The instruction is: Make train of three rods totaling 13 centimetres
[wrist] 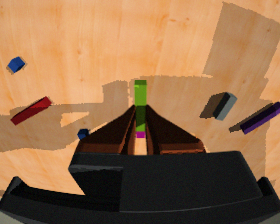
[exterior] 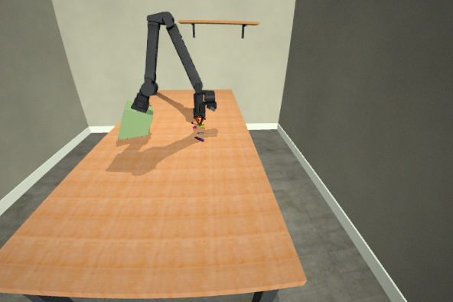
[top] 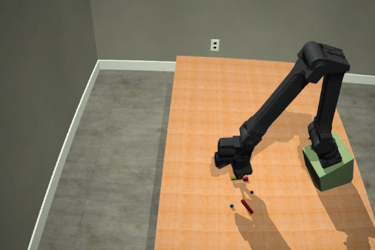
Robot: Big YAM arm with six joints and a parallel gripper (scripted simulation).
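The lime rod lies 1 cm below my hand. Round my hand: magenta rod (3 cm behind, 2 cm below); red rod (1 cm behind, 13 cm to the left, 2 cm below); grey rod (9 cm to the right, 2 cm below).
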